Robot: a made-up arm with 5 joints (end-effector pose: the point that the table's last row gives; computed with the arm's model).
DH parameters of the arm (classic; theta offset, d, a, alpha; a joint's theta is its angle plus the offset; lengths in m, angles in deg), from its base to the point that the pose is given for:
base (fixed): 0 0 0 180
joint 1: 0 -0.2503 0.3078 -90
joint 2: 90 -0.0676 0.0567 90
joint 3: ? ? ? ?
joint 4: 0 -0.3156 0.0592 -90
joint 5: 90 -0.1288 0.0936 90
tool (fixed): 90 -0.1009 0 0
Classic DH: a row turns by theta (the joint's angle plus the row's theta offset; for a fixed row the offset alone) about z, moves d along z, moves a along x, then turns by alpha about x.
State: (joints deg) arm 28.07 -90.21 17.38 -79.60 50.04
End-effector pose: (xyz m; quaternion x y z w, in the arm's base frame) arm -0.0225 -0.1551 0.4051 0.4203 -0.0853 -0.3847 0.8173
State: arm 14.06 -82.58 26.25 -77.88 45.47
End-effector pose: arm -0.0268 -0.1024 0.3686 0.4024 -0.0997 -0.3282 0.8488
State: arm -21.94 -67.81 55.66 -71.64 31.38
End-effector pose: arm -0.1129 0.0315 0.2763 0.4155 -0.0691 -0.2525 0.8711
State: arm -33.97 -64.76 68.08 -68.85 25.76
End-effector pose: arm -0.1700 0.0741 0.2635 0.4240 -0.0205 -0.2519 0.8697
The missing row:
joint 3: 0 -0.2067 -0.0928 90
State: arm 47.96 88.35 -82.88 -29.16 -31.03
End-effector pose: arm -0.2164 0.0547 -0.0650 -0.8171 -0.2167 -0.5341 0.0040
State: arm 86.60 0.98 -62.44 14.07 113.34
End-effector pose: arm -0.0628 0.0203 0.4436 0.3090 -0.2955 -0.7010 0.5708
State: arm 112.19 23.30 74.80 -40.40 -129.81
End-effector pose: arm -0.0011 -0.0200 -0.1702 -0.2785 0.2422 -0.9221 0.1162
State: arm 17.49 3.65 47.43 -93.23 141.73
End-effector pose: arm 0.0750 0.0943 0.0045 0.5848 -0.5880 0.5586 0.0145
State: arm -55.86 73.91 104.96 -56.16 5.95
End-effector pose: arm -0.0423 0.6339 -0.0512 0.9585 -0.1087 0.2345 0.1202
